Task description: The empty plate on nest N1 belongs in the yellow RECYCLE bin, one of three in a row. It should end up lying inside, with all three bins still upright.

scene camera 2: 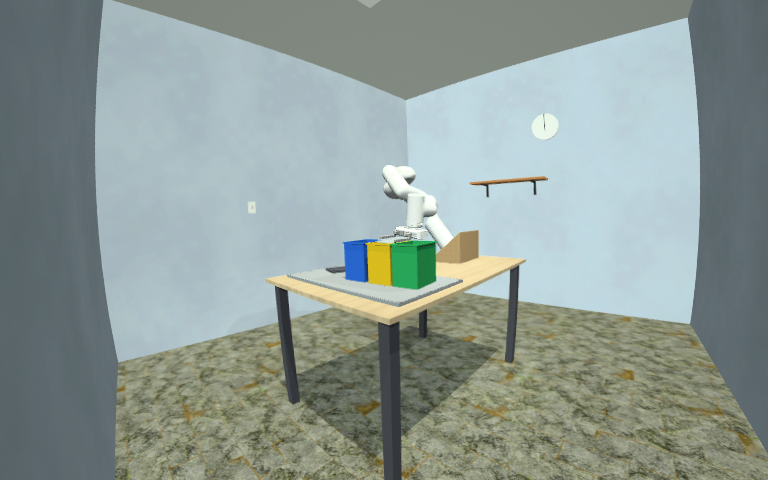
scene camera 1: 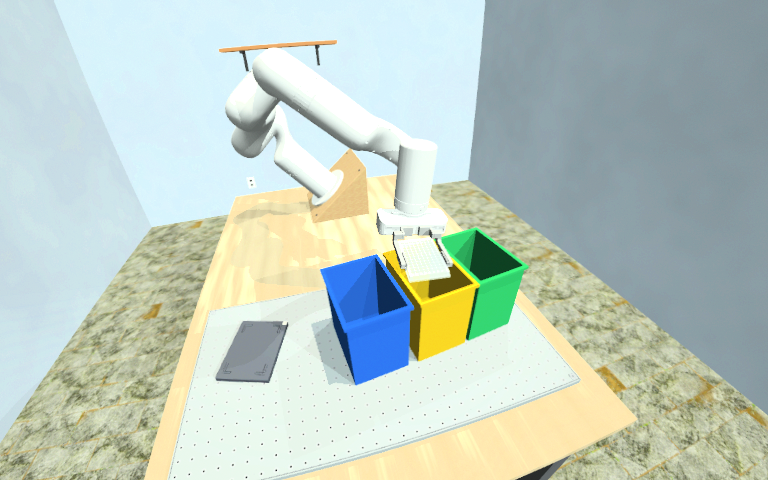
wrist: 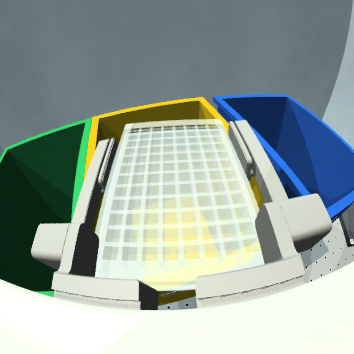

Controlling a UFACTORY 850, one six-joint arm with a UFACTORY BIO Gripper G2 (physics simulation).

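Note:
My gripper (scene camera 1: 425,264) (scene camera 2: 394,239) (wrist: 173,150) is shut on the clear gridded plate (scene camera 1: 421,257) (wrist: 175,200), with one finger along each side. The plate is roughly level, over the opening of the yellow bin (scene camera 1: 444,328) (scene camera 2: 379,264) (wrist: 150,107), about at rim height in scene camera 2. The yellow bin stands upright between the upright blue bin (scene camera 1: 379,350) (scene camera 2: 356,263) (wrist: 320,150) and the upright green bin (scene camera 1: 495,305) (scene camera 2: 414,266) (wrist: 40,175). The plate hides part of the yellow bin's inside. Bin labels cannot be read.
A dark grey nest (scene camera 1: 252,350) (scene camera 2: 334,269) lies on the perforated board (scene camera 1: 317,418) (scene camera 2: 407,295), beyond the blue bin's outer side, with no plate on it. The wooden arm mount (scene camera 1: 348,195) (scene camera 2: 467,246) stands at the far part of the table.

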